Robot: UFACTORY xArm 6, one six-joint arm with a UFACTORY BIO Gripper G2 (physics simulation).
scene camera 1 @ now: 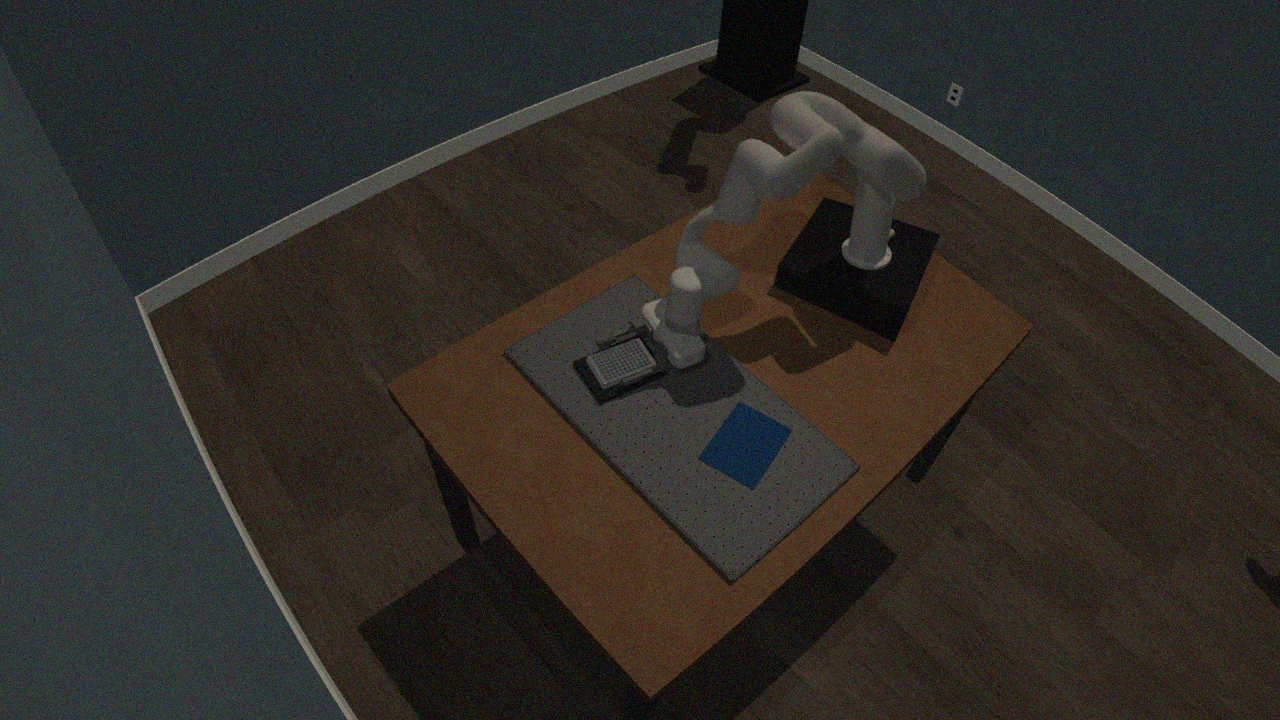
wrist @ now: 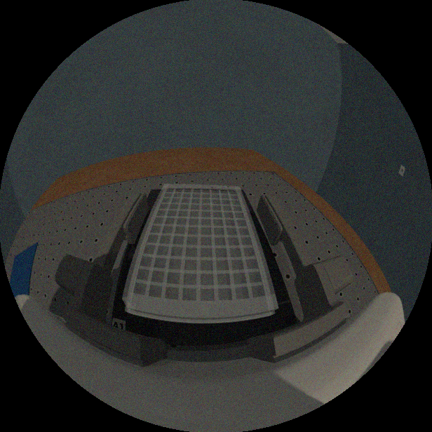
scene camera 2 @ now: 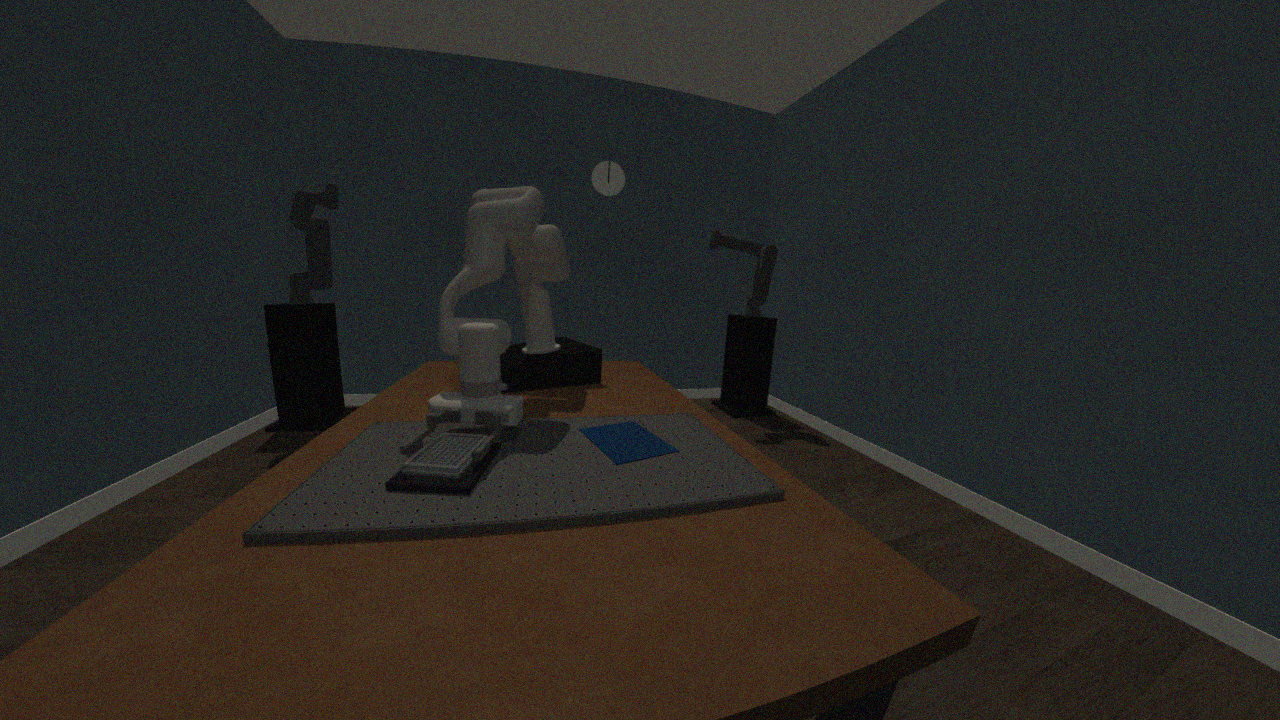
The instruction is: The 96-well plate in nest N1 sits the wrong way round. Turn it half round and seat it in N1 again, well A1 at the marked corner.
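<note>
I can see my gripper (scene camera 1: 609, 363), and the wrist view gives me the same gripper (wrist: 202, 200). A pale 96-well plate (scene camera 2: 449, 455), (scene camera 1: 608, 366) and (wrist: 198, 260) is visible to me too. Then there is a flat blue square (scene camera 1: 744, 447) and (scene camera 2: 625, 442), and the scene also has a black nest N1 (scene camera 2: 430, 484) in it.
</note>
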